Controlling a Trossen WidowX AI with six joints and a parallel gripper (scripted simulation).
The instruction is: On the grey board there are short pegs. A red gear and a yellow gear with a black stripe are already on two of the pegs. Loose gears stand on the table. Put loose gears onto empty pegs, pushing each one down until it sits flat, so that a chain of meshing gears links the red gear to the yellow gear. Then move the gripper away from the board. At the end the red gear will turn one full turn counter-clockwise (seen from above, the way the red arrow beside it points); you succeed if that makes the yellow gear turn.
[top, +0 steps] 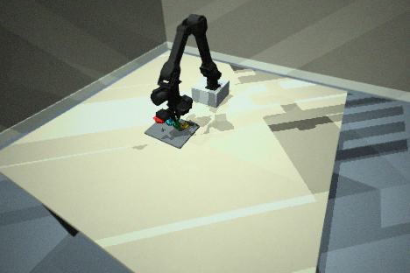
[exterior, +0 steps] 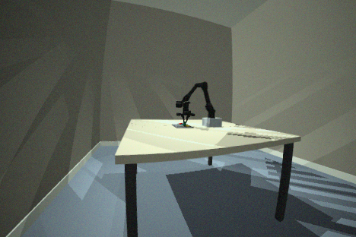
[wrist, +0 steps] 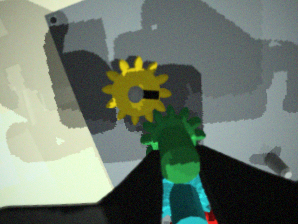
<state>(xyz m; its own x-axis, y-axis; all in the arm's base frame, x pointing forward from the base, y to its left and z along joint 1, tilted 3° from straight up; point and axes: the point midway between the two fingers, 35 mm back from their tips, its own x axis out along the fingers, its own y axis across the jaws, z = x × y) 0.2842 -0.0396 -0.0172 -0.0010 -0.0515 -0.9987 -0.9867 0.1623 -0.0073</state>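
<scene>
My gripper tip is 10 mm above the dark green gear. The rest, counted from my gripper tip: yellow gear 30 mm to the left, 20 mm below, 10 mm behind; teal gear 40 mm to the right, 10 mm below; red gear 100 mm to the right, 20 mm below.
</scene>
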